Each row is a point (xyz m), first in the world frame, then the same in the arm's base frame.
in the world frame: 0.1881 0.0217 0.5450
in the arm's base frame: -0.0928 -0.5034 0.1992
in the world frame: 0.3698 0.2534 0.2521
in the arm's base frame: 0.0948 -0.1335 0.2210
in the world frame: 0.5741 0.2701 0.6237
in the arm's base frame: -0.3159 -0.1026 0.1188
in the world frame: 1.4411 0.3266 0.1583
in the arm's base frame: -0.3928 0.7361 0.6309
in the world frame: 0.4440 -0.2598 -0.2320
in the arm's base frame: 0.3475 -0.2021 0.8803
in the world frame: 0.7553 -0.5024 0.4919
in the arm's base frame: -0.4609 -0.3635 0.8657
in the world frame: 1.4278 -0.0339 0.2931
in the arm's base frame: -0.5680 0.4729 0.8508
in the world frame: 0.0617 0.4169 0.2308
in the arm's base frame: 0.3115 -0.2611 -0.0216
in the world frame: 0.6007 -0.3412 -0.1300
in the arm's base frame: 0.1631 -0.1681 0.9606
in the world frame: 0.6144 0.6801 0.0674
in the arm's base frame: 0.1990 0.3567 0.0631
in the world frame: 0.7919 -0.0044 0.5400
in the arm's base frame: -0.4202 -0.0686 0.4619
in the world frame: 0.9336 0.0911 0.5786
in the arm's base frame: -0.5092 0.0776 0.4245
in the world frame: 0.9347 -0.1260 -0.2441
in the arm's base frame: 0.1190 0.2427 0.9741
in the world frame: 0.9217 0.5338 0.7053
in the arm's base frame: -0.5176 0.2775 0.0096
